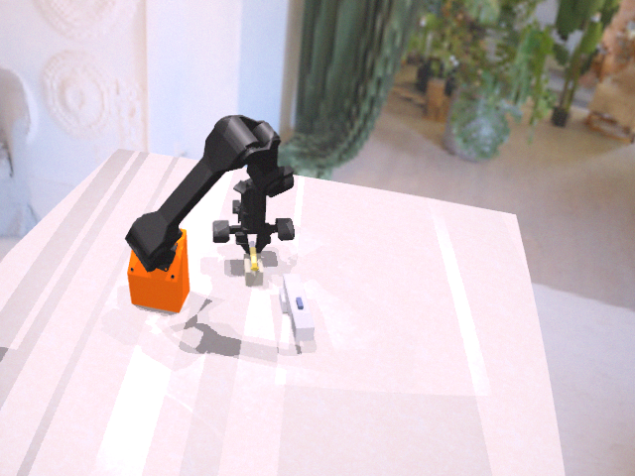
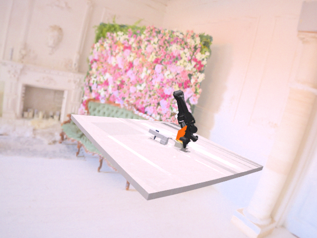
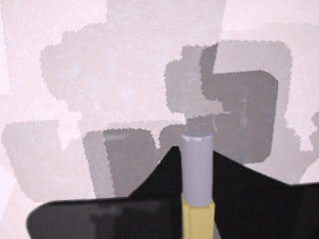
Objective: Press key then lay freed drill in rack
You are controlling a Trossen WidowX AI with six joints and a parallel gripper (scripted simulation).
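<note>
Now: gripper tip 4 cm to the left of the drill, 4 cm below it and 2 cm short of it. Also, from my gripper tip: blue key: 19 cm to the right, 17 cm ahead, 4 cm above; housing block: 17 cm to the right, 16 cm ahead, 4 cm above.
</note>
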